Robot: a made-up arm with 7 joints.
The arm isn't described. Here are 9 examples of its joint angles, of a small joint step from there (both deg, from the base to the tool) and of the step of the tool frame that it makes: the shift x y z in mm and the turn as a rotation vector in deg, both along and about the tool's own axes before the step.
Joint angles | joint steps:
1: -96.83 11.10 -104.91 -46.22 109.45 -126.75 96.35 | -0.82 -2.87 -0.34 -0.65 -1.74 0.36 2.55
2: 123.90 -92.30 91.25 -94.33 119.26 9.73 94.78 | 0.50 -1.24 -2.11 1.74 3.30 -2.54 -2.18
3: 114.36 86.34 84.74 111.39 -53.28 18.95 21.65 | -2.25 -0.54 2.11 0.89 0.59 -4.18 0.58
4: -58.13 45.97 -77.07 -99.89 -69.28 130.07 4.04 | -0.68 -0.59 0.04 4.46 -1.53 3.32 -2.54
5: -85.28 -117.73 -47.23 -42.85 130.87 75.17 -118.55 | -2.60 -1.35 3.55 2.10 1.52 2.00 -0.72
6: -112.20 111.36 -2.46 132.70 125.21 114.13 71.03 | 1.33 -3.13 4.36 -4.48 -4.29 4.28 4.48
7: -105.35 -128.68 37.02 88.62 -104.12 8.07 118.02 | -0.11 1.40 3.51 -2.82 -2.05 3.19 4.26
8: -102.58 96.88 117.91 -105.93 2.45 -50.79 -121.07 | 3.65 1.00 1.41 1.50 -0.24 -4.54 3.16
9: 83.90 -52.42 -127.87 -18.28 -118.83 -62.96 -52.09 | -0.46 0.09 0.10 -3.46 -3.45 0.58 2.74
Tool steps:
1: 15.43 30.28 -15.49 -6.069 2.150 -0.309
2: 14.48 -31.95 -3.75 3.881 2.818 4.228
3: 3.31 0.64 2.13 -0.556 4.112 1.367
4: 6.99 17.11 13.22 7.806 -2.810 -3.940
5: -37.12 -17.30 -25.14 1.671 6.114 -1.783
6: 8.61 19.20 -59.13 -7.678 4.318 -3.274
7: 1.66 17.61 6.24 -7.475 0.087 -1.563
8: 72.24 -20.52 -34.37 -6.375 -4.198 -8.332
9: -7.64 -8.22 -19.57 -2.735 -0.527 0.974
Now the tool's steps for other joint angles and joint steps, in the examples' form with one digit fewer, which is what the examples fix.
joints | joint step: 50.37 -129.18 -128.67 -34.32 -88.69 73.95 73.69 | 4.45 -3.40 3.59 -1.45 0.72 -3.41 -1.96
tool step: -17.0 4.9 -6.9 4.26 0.68 3.36
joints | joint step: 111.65 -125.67 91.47 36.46 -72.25 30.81 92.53 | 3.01 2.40 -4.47 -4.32 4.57 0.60 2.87
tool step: 23.8 10.2 -53.2 -6.20 5.11 6.94
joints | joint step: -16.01 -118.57 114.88 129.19 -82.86 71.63 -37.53 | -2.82 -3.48 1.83 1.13 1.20 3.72 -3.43
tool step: -23.2 -38.1 -29.5 -1.23 0.46 2.55
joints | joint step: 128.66 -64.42 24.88 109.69 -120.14 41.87 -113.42 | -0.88 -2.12 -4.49 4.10 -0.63 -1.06 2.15
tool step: 6.2 33.2 4.1 0.83 3.11 1.93
